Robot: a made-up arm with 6 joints.
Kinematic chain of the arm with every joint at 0, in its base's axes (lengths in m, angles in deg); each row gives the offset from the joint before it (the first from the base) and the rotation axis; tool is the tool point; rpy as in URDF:
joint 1: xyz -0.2 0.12 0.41 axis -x
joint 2: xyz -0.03 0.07 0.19 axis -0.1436 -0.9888 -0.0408
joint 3: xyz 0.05 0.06 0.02 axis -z
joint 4: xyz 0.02 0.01 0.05 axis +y
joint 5: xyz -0.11 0 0.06 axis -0.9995 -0.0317 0.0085
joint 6: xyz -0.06 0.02 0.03 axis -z
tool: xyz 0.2 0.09 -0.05 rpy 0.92 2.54 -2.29
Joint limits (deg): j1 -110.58..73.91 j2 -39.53..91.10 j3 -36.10..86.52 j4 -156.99..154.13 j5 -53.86..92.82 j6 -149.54..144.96
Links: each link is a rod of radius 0.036 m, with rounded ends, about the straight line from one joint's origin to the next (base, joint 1, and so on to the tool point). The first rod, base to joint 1, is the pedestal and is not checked.
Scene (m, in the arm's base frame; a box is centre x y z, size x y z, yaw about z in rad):
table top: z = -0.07
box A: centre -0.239 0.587 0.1 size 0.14 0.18 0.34 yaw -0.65
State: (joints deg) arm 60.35 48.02 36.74 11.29 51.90 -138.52
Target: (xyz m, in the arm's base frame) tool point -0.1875 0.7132 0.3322
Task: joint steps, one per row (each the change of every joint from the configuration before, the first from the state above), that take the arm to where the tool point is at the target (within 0.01 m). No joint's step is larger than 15 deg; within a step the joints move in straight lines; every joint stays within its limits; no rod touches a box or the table.
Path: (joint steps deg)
1: -14.63 -12.85 -6.72 9.38 8.74 13.54
2: -14.64 -12.85 -6.71 9.39 8.73 13.55
3: -14.63 -12.84 -6.72 9.38 8.74 13.54
4: -14.64 -12.85 -6.72 9.38 8.74 13.55
5: 8.52 6.76 14.72 -5.82 -10.67 -7.94
6: 8.51 6.77 14.71 -5.82 -10.66 -7.94
7: 8.51 6.76 14.71 -5.83 -10.66 -7.94
8: 8.52 6.76 14.72 -5.82 -10.66 -7.94
9: 8.51 6.77 14.71 -5.82 -10.66 -7.93

